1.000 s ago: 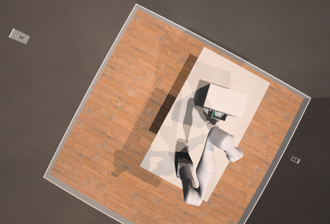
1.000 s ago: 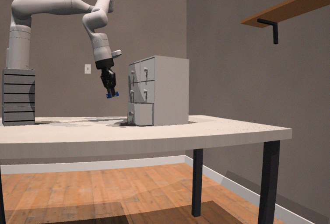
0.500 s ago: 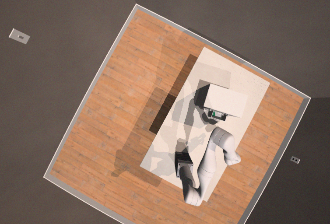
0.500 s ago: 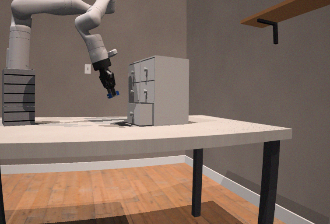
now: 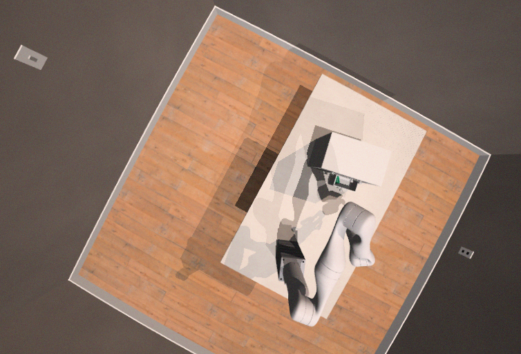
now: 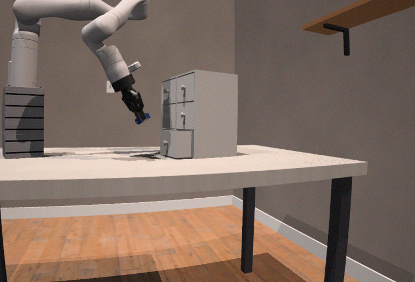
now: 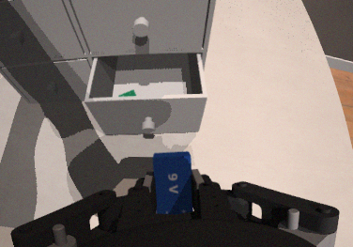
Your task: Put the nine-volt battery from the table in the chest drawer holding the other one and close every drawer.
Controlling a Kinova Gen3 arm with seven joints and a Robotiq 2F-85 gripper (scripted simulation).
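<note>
My hand is 10 mm above the blue nine-volt battery. Also, from my hand: green block 130 mm below, 130 mm ahead, 110 mm to the left.
</note>
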